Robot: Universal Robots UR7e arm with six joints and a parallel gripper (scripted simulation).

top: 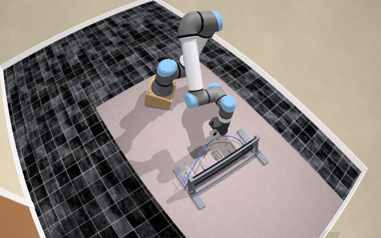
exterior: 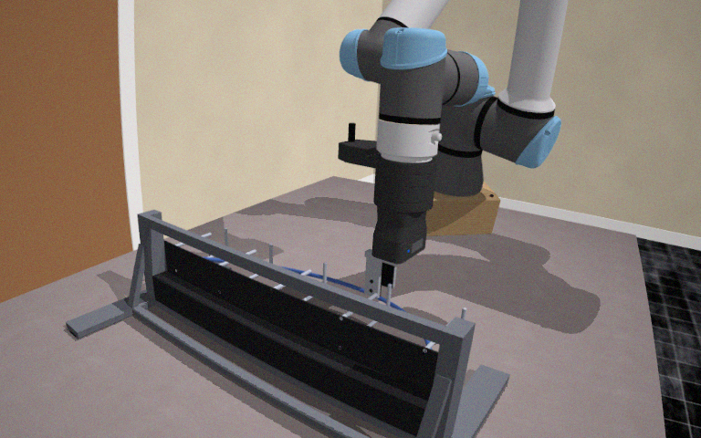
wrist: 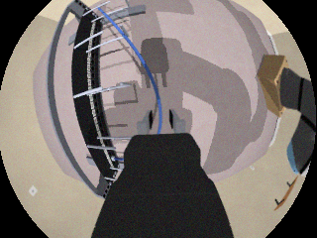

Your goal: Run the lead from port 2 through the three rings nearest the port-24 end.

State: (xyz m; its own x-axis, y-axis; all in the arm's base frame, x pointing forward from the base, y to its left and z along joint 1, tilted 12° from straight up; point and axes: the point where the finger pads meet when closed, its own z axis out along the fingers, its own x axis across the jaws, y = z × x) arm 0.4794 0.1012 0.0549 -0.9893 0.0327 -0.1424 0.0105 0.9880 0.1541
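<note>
The rack lies 17 cm ahead of my hand and 6 cm to the right of it.
</note>
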